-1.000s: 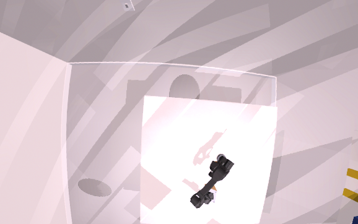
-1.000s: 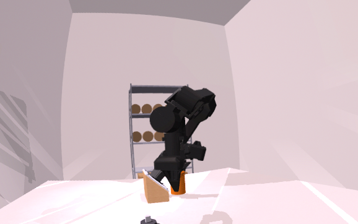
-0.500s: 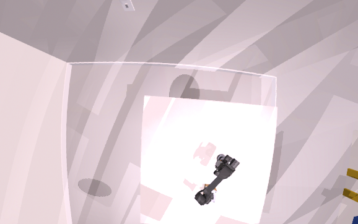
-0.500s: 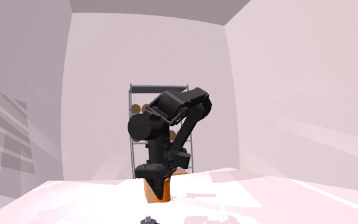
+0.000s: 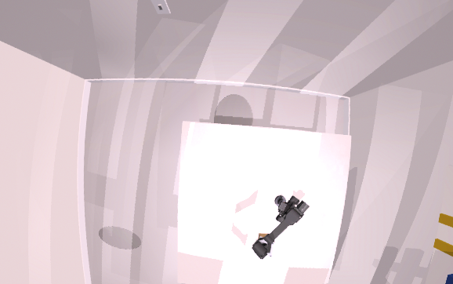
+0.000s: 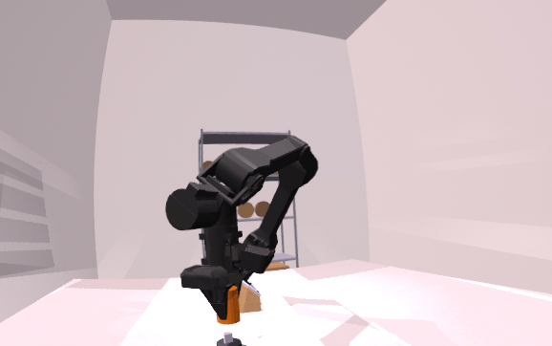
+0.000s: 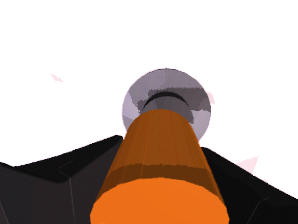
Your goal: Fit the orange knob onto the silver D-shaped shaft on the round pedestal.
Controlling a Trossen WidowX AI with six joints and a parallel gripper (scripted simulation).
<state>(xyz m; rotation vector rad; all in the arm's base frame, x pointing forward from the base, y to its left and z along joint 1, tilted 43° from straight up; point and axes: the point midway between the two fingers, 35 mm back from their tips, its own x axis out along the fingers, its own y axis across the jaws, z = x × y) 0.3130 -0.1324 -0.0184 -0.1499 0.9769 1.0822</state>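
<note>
The silver shaft lies 10 mm to the right of my gripper tip and 60 mm below it. From my gripper tip the other things lie so: orange knob 30 mm above.
</note>
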